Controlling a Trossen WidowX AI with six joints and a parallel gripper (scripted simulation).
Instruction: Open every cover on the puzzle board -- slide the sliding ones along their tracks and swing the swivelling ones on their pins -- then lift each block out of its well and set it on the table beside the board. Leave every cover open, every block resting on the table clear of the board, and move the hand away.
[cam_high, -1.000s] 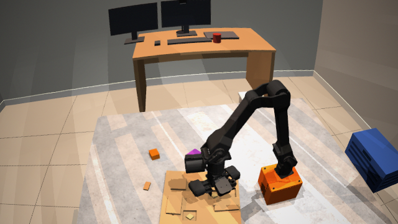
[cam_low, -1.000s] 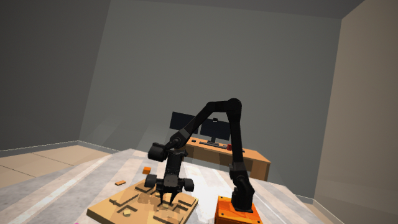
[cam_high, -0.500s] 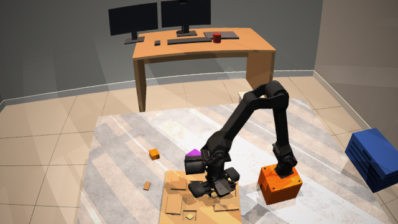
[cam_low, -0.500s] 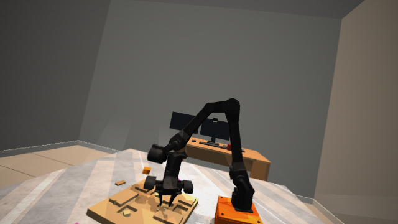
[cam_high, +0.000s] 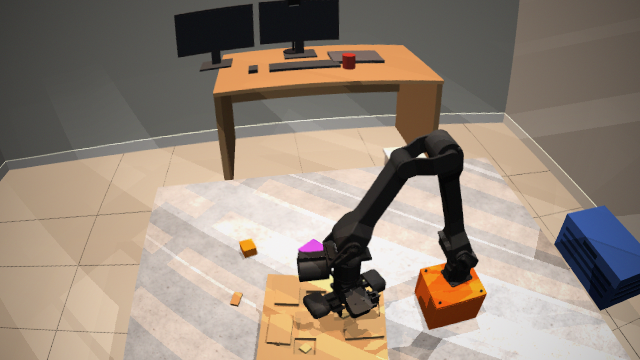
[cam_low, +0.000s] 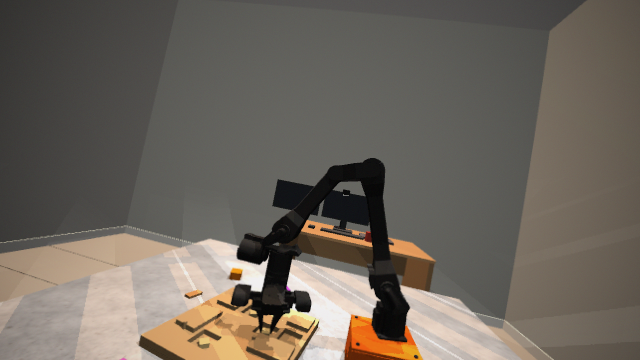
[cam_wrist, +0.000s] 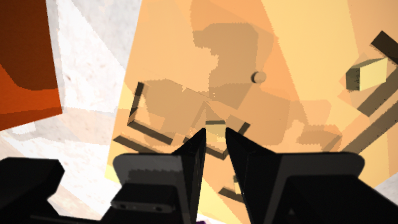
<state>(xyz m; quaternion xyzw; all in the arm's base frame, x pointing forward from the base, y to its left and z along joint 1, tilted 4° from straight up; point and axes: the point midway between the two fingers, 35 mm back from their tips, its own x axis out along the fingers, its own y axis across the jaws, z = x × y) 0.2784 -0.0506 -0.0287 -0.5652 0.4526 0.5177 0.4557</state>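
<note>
The tan puzzle board lies 40 mm ahead of my gripper tip and 10 mm to the right of it. Round my gripper tip: flat brown piece: 240 mm ahead, 130 mm to the right, 10 mm below.
</note>
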